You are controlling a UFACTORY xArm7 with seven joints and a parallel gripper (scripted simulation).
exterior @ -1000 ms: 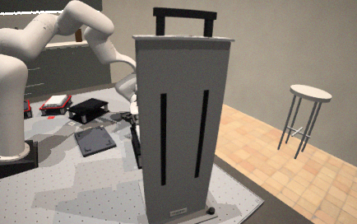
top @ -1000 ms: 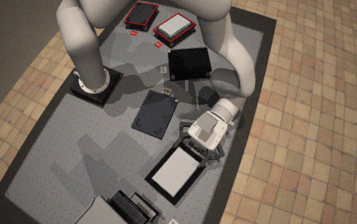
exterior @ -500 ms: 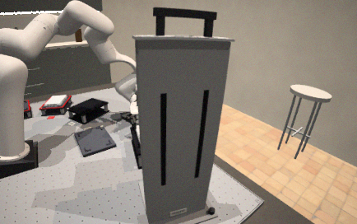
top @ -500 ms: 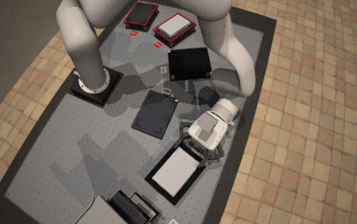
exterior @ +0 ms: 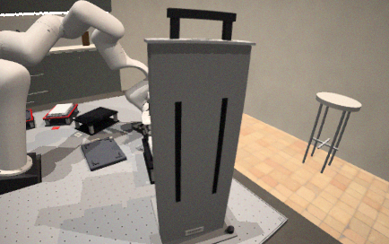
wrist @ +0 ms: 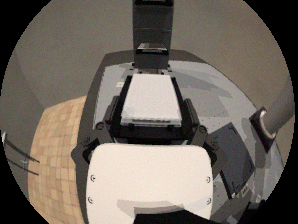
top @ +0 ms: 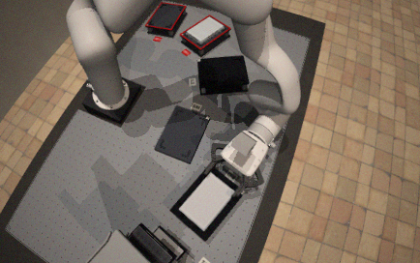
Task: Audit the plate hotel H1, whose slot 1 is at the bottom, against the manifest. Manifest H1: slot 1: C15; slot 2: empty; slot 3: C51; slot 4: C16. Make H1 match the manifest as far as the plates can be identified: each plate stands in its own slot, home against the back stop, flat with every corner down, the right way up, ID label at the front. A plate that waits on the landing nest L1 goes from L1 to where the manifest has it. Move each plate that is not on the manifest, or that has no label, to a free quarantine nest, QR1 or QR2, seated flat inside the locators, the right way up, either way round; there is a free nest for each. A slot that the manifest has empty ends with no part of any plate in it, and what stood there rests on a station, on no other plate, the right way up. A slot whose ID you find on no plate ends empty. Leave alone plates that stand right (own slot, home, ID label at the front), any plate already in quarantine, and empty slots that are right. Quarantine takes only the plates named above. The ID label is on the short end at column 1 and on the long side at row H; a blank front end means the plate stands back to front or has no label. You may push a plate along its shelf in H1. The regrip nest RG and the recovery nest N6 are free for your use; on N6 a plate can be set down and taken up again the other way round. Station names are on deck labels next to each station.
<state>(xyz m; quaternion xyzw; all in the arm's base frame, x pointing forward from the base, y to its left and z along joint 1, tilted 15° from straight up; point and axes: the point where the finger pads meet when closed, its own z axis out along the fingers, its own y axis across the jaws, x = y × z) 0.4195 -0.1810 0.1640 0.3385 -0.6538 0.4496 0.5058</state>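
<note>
Now: the white plate 50 mm to the right of my hand, 20 mm below it and 20 mm behind it. Also, from my hand: H1 deck label: 210 mm to the right, 80 mm below, 20 mm ahead; tall grey tower: 300 mm to the right, 120 mm behind, 110 mm above.
</note>
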